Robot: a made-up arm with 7 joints. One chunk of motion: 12 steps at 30 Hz.
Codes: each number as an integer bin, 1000 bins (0 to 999) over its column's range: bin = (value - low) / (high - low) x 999, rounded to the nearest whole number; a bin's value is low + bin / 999 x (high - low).
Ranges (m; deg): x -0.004..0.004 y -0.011..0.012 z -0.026..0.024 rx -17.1..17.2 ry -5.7..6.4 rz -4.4..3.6
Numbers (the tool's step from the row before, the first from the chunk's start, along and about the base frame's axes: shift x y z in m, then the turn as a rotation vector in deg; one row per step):
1: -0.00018 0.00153 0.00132 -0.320 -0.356 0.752
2: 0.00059 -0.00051 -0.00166 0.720 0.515 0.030
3: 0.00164 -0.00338 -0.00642 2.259 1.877 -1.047
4: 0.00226 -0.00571 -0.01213 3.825 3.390 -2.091
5: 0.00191 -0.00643 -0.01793 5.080 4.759 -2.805
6: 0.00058 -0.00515 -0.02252 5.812 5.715 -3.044
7: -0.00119 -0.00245 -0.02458 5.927 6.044 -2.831
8: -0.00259 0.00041 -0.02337 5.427 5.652 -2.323
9: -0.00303 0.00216 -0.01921 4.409 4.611 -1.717
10: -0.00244 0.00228 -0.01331 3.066 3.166 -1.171
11: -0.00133 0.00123 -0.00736 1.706 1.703 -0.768
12: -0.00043 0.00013 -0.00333 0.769 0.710 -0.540
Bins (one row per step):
1: 477 544 546 489 441 643
2: 573 456 486 519 513 553
3: 704 331 391 564 626 419
4: 782 230 277 609 750 288
5: 738 198 161 646 864 199
6: 572 254 70 667 942 169
7: 351 371 28 671 970 196
8: 176 496 53 656 937 259
9: 121 572 136 626 851 335
10: 195 577 254 587 732 403
11: 333 531 372 548 611 454
12: 446 483 453 520 529 482

